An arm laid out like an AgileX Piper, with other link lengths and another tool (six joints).
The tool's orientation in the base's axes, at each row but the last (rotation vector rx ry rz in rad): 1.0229 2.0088 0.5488; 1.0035 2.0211 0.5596; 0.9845 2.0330 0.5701; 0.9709 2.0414 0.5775; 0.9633 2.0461 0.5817; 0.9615 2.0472 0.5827; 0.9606 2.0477 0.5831; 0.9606 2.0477 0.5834; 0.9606 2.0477 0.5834
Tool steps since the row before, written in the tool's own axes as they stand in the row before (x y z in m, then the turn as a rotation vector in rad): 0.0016 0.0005 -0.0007 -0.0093 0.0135 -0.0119; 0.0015 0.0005 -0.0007 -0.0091 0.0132 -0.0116; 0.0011 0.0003 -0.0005 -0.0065 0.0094 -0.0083; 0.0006 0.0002 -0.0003 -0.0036 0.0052 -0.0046; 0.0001 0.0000 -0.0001 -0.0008 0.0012 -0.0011; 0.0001 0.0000 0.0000 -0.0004 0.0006 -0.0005; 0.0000 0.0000 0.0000 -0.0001 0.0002 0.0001; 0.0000 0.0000 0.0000 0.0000 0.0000 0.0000; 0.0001 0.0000 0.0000 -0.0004 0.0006 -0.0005
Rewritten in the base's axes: -0.0009 0.0016 0.0000 0.0000 0.0000 0.0203; -0.0009 0.0015 0.0001 0.0000 0.0000 0.0198; -0.0007 0.0010 0.0000 0.0000 0.0000 0.0141; -0.0004 0.0006 0.0000 0.0000 0.0000 0.0078; -0.0001 0.0001 0.0000 0.0000 0.0000 0.0018; 0.0000 0.0001 0.0000 0.0000 0.0000 0.0009; 0.0000 0.0000 0.0000 0.0002 0.0000 0.0001; 0.0000 0.0000 0.0000 0.0000 0.0000 0.0000; 0.0000 0.0001 0.0000 0.0000 0.0000 0.0009
